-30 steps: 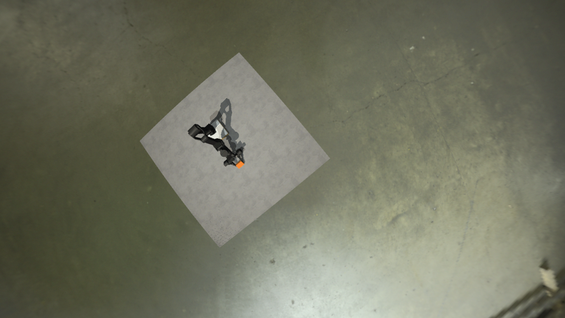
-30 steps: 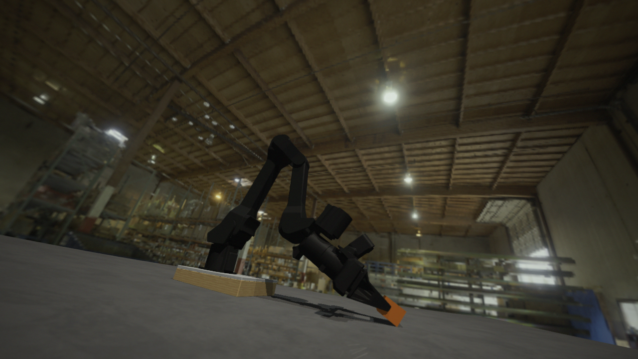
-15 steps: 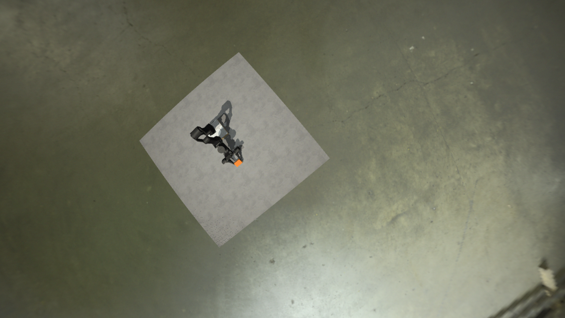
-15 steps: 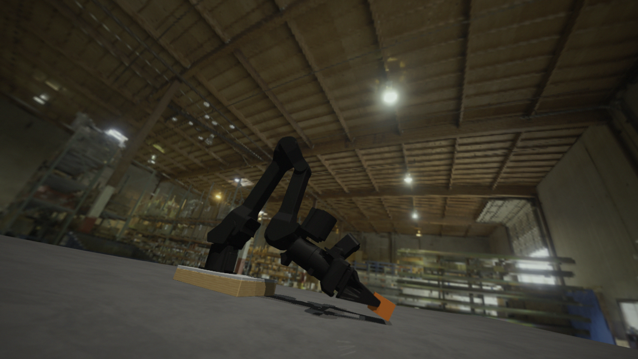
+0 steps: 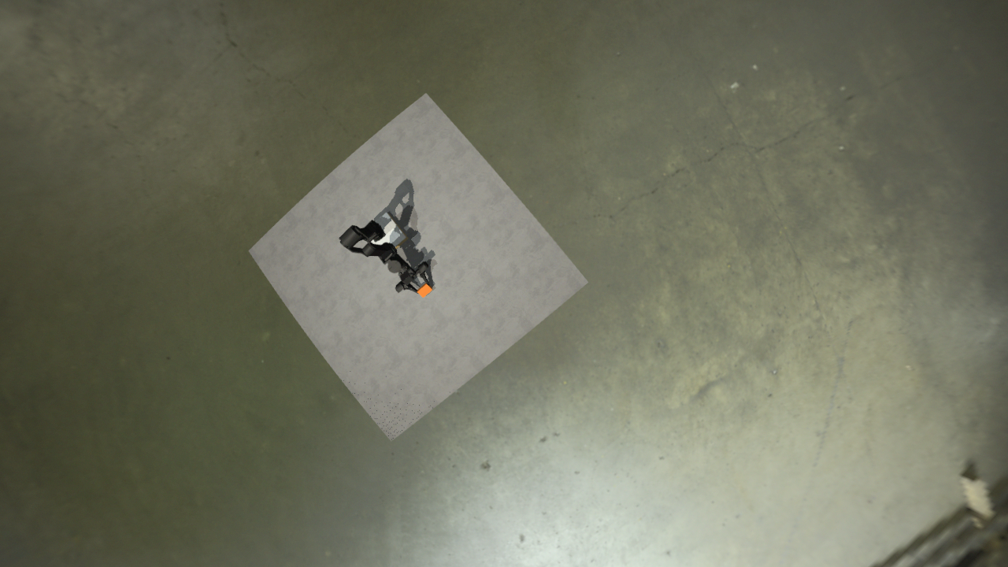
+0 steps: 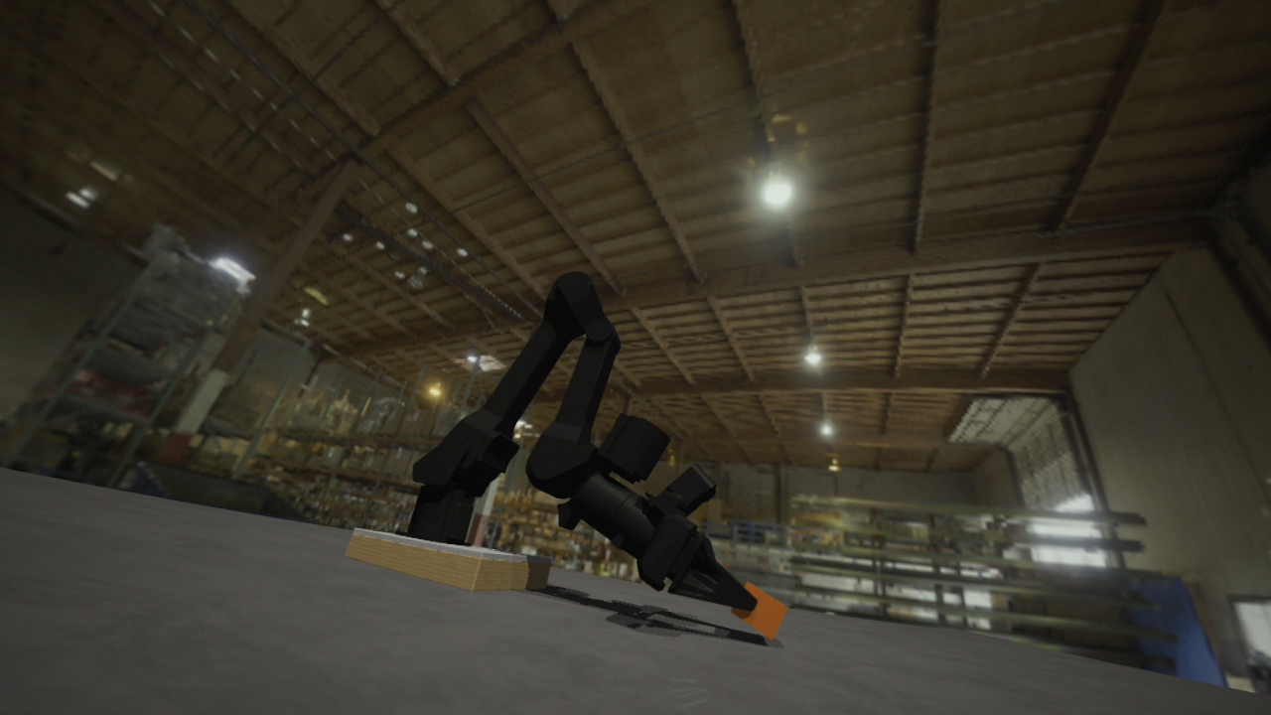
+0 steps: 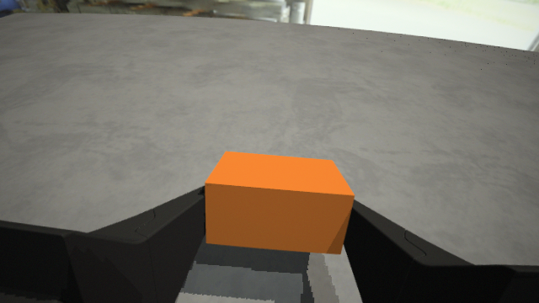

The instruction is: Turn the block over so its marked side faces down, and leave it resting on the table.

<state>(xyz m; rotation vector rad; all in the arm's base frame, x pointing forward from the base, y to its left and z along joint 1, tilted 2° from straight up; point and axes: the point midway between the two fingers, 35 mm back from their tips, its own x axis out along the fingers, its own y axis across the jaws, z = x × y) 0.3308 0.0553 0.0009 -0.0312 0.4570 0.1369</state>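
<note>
Now: the orange block 1 cm below my gripper tip.
</note>
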